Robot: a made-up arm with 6 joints.
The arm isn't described. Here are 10 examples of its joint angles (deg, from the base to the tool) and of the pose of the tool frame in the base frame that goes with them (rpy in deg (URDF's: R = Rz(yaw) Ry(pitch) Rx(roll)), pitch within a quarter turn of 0, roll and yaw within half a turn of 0; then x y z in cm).
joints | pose
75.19 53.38 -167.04 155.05 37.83 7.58 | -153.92 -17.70 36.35 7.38 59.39 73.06
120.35 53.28 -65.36 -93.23 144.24 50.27 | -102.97 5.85 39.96 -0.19 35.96 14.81
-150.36 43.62 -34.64 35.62 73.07 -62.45 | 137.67 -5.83 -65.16 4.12 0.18 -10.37
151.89 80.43 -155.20 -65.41 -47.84 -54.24 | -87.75 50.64 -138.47 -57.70 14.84 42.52
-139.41 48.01 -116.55 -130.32 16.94 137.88 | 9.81 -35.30 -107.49 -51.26 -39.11 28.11
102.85 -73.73 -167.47 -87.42 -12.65 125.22 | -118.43 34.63 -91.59 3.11 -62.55 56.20
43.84 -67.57 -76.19 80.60 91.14 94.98 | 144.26 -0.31 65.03 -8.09 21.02 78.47
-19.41 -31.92 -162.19 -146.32 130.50 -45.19 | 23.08 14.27 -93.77 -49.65 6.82 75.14
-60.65 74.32 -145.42 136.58 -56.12 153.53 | 22.79 59.64 2.24 9.26 -45.83 21.12
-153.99 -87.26 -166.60 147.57 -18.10 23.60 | -46.84 -39.91 115.22 51.69 32.75 53.22
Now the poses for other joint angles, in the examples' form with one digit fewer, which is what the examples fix.
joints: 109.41 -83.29 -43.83 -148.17 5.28 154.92
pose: -62.9 -58.0 -150.5 -12.8 26.4 70.9
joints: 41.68 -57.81 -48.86 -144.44 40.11 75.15
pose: -72.5 -15.9 75.0 25.4 23.3 71.5
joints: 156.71 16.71 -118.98 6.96 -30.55 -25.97
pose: -62.0 -38.9 -122.4 -39.2 24.9 79.3
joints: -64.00 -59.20 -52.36 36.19 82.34 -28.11
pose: 44.8 -15.1 11.5 18.8 -29.6 53.1
